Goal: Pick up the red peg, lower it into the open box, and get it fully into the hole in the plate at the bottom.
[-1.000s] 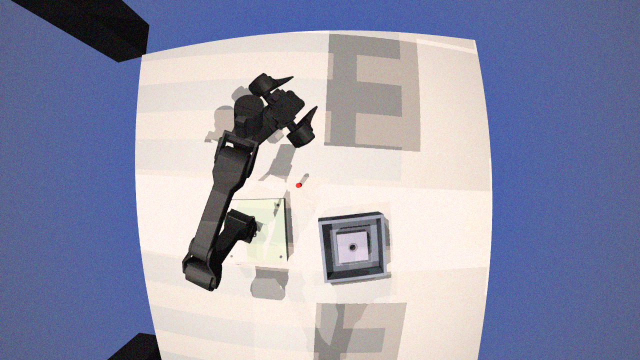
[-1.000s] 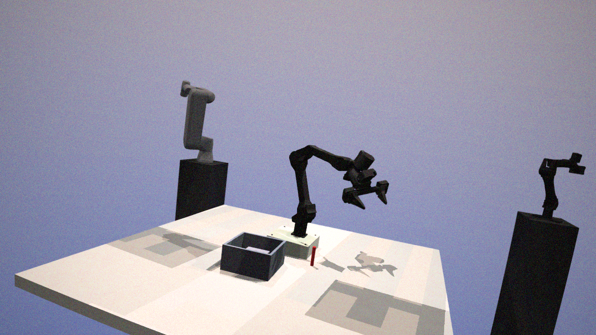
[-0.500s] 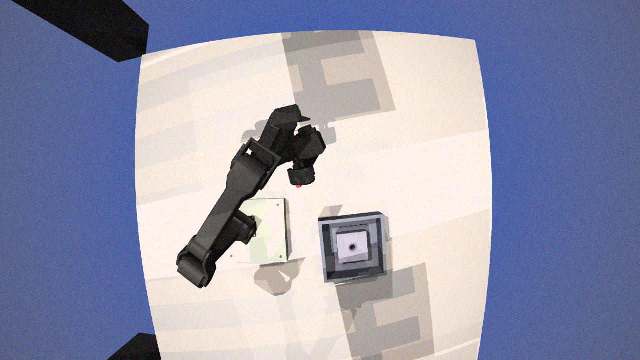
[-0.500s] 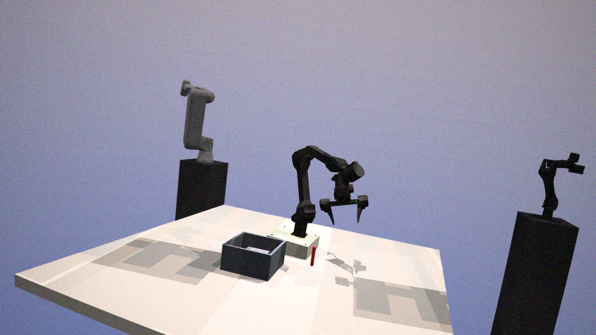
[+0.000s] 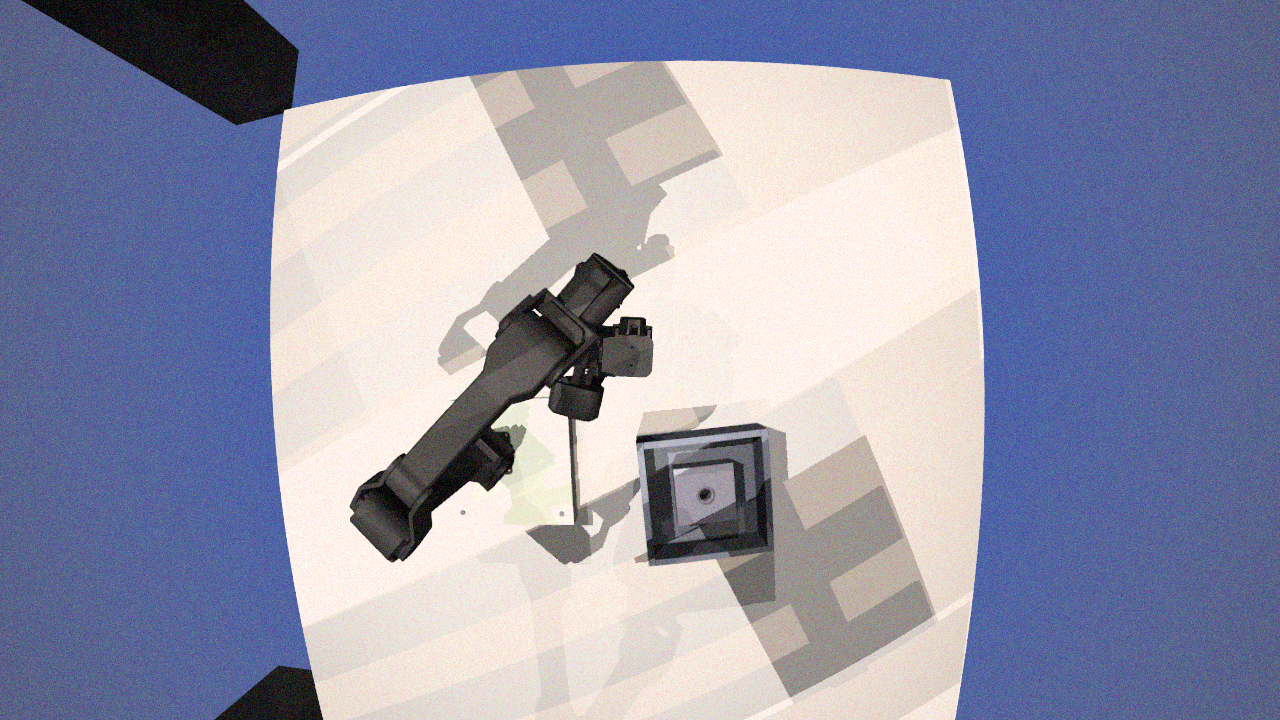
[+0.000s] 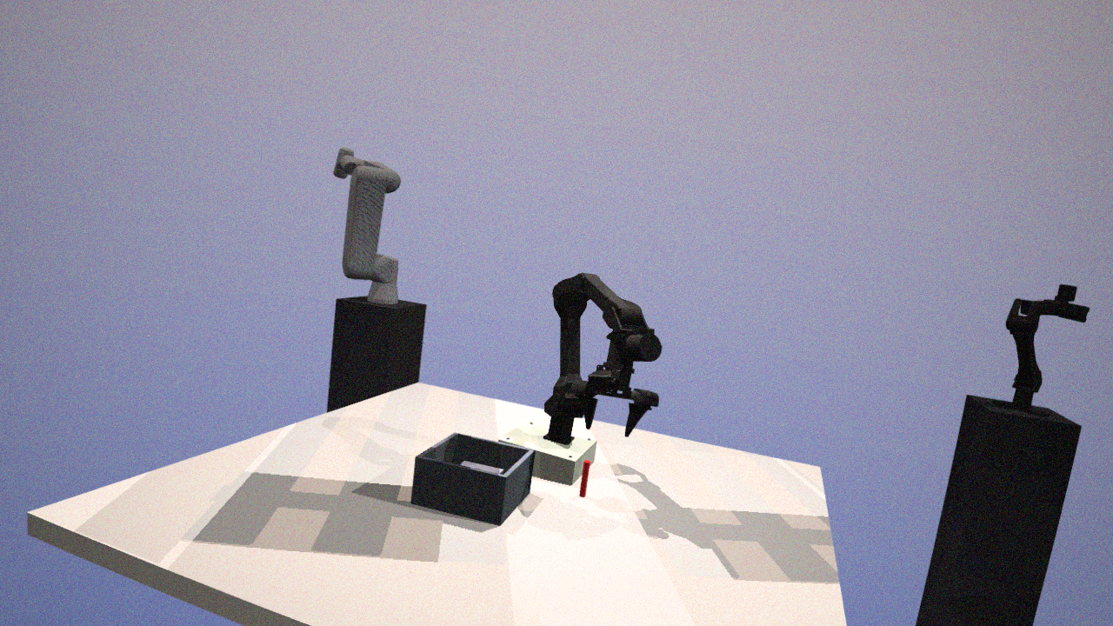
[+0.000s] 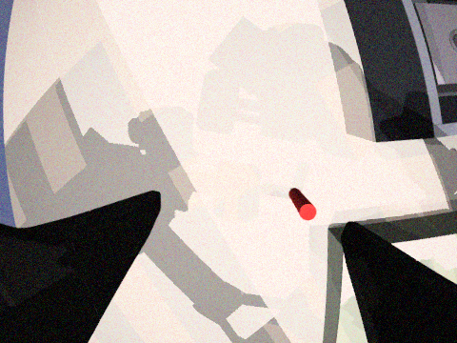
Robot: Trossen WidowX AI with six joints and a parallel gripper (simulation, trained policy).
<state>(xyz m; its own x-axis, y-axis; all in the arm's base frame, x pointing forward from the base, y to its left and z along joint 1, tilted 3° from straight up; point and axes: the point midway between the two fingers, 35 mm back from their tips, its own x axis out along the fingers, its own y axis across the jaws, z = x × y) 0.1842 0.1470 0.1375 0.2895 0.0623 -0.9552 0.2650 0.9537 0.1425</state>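
Right now the red peg is 12 cm below my gripper tip, 4 cm to the right of it and 2 cm behind it. The rest, counted from my gripper tip: dark grey box 23 cm to the right, 13 cm below, 12 cm ahead; then light grey plate 23 cm to the right, 12 cm ahead, 11 cm below.
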